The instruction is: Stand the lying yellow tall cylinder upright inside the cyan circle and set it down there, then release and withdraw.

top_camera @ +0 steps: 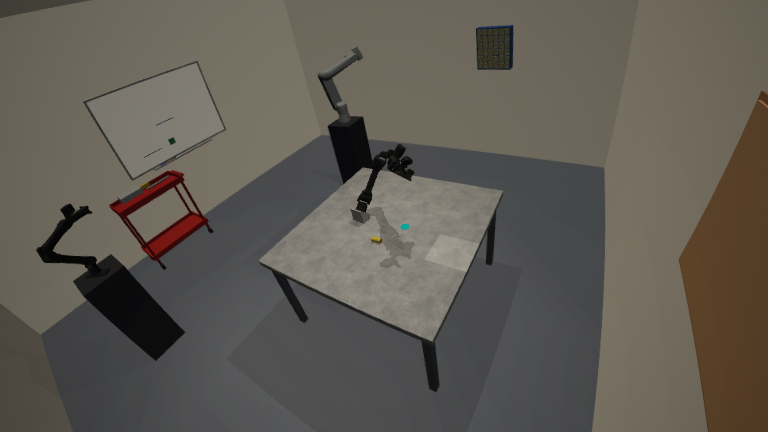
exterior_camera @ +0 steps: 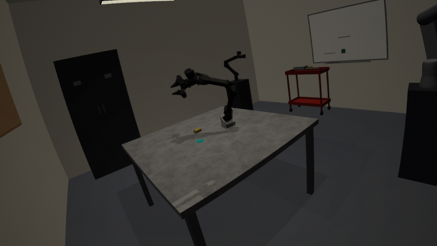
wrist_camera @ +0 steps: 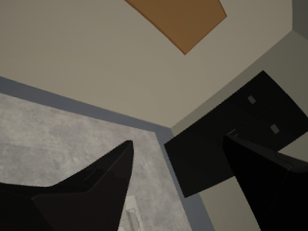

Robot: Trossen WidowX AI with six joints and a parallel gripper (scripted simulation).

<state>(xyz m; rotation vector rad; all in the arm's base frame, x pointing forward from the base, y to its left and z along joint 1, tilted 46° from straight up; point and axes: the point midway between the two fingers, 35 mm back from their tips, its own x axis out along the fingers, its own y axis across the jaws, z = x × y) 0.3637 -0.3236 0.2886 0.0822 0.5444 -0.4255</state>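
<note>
Now: the yellow tall cylinder 22 cm behind my gripper tip, 13 cm to the right of it and 43 cm below it. The rest, counted from my gripper tip: cyan circle: 11 cm behind, 7 cm to the left, 45 cm below.
</note>
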